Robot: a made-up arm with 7 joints.
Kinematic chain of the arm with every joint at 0, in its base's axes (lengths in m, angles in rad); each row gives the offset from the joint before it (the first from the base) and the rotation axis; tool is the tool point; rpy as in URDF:
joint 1: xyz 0 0 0.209 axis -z
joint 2: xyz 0 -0.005 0.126 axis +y
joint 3: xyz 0 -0.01 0.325 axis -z
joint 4: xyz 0 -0.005 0.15 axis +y
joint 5: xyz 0 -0.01 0.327 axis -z
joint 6: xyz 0 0 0.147 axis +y
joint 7: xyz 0 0 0.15 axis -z
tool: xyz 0 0 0 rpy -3.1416 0 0
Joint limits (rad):
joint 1: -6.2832..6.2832
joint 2: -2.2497..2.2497
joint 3: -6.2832..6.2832
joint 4: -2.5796..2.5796
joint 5: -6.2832..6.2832
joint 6: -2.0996..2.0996
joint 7: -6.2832..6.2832
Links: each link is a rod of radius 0.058 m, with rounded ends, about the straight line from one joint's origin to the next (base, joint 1, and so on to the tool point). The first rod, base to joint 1, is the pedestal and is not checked.
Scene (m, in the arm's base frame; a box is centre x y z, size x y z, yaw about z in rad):
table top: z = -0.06
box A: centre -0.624 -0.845 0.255 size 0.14 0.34 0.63 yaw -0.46
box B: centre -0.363 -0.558 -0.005 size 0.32 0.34 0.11 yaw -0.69
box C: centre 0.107 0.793 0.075 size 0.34 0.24 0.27 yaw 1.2
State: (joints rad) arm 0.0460 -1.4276 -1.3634 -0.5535 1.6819 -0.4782 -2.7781
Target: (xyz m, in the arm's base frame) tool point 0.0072 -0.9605 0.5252
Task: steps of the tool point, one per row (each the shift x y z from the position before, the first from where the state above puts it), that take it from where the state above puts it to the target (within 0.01 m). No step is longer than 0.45 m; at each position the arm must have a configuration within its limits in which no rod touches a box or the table.
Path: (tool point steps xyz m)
1: 0.1892 -0.2675 0.2389
2: 0.3308 -0.1653 0.1680
3: 0.3863 -0.0164 0.0553
4: -0.0054 -0.0838 -0.0440
5: 0.0344 -0.0922 -0.1033
6: 0.0871 -0.0718 -0.1511

